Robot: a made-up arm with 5 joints.
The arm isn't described. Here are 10 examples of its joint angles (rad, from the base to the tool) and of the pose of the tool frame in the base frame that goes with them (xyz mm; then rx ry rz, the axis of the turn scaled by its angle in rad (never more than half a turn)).
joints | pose
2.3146 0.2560 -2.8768 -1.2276 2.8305 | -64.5 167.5 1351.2 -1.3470 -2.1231 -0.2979
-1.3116 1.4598 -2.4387 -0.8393 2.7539 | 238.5 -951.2 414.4 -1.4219 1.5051 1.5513
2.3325 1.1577 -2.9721 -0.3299 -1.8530 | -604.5 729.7 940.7 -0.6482 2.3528 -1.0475
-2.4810 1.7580 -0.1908 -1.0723 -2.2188 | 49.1 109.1 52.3 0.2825 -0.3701 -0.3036
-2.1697 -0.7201 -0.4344 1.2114 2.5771 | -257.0 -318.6 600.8 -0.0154 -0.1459 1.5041
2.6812 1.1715 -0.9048 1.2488 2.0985 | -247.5 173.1 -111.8 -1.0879 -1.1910 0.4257
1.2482 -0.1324 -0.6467 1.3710 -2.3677 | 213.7 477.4 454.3 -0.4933 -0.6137 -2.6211
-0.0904 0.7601 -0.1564 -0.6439 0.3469 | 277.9 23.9 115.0 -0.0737 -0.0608 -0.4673
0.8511 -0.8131 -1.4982 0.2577 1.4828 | 70.4 98.7 1400.8 1.8532 -0.7892 -0.4679
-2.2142 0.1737 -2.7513 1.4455 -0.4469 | -251.4 -340.2 1380.0 -1.3278 -0.2927 -1.5799
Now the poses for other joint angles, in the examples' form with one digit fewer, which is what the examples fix.
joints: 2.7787 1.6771 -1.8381 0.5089 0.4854
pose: -632 250 -275 -0.429 -0.134 2.249
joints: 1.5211 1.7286 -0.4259 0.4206 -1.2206
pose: 24 -146 22 -0.337 2.078 1.913
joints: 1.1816 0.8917 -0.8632 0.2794 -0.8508
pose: 218 507 25 -0.073 0.264 1.997
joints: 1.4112 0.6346 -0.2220 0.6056 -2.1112
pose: 84 188 101 -0.527 -1.249 -2.523
